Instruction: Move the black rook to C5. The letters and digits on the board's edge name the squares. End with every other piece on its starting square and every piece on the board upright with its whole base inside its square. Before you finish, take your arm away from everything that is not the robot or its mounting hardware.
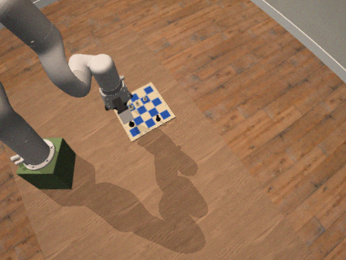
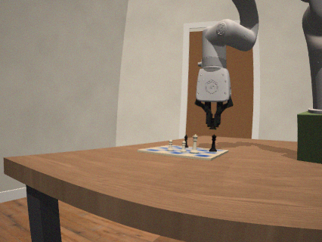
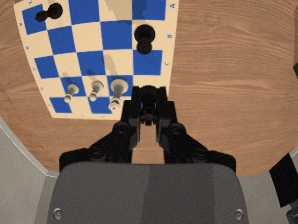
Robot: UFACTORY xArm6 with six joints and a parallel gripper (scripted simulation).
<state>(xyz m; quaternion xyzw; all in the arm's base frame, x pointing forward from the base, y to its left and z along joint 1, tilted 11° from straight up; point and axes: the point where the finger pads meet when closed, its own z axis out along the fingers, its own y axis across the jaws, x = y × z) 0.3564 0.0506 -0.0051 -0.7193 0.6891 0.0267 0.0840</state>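
Now: the blue-and-cream chessboard 80 mm ahead of my hand and 100 mm below it.
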